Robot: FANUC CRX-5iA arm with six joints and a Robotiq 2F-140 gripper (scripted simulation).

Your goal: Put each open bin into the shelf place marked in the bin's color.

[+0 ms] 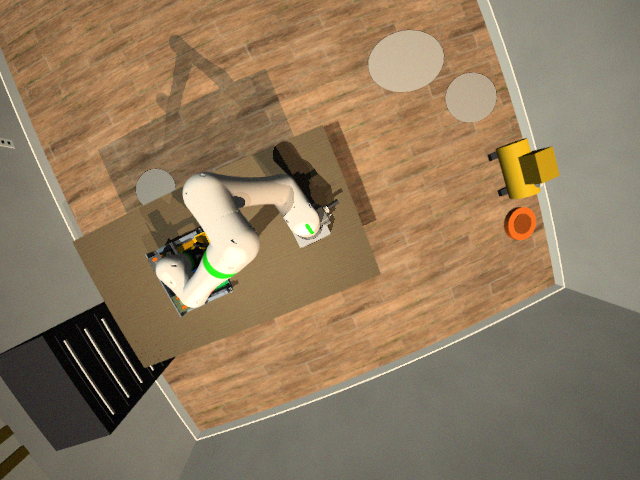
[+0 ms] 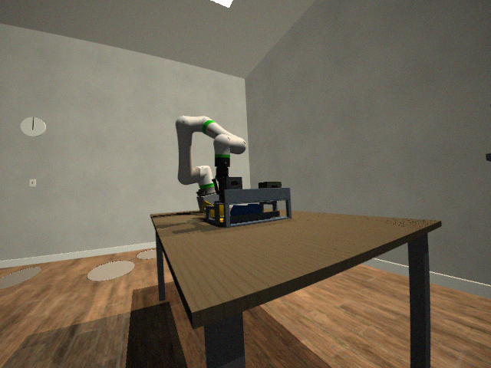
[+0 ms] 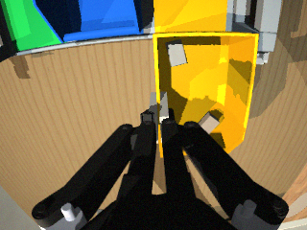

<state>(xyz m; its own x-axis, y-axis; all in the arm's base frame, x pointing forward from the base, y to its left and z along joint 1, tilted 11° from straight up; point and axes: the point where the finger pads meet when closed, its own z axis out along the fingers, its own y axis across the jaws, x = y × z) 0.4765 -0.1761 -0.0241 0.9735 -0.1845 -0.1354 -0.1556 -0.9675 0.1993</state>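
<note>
The yellow bin is 5 cm to the right of my hand, 4 cm below it and 2 cm behind it. Round my hand: blue bin (17 cm ahead, 6 cm below, 4 cm to the left); blue mark (17 cm ahead, 10 cm below, 4 cm to the left); yellow mark (15 cm ahead, 10 cm below, 7 cm to the right).
</note>
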